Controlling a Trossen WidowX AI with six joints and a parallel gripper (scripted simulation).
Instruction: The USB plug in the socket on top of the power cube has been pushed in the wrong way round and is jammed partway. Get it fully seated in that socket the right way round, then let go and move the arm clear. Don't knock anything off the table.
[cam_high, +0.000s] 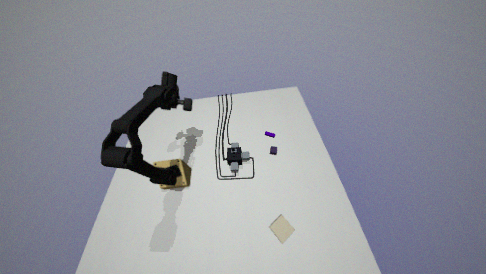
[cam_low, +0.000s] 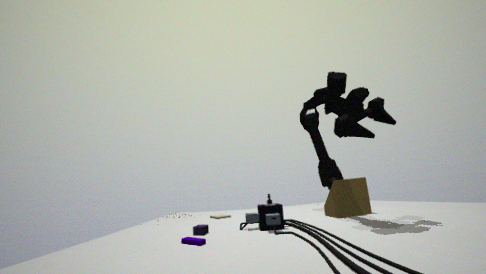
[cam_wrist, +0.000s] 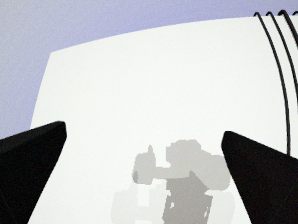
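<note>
Now: the usb plug 25 cm ahead of my gripper tip, 27 cm to the right of it and 16 cm below it. Round my gripper tip: metal-framed socket: 25 cm ahead, 27 cm to the right, 18 cm below; violet bar: 50 cm ahead, 18 cm to the right, 25 cm below; dark purple block: 48 cm ahead, 30 cm to the right, 24 cm below.
</note>
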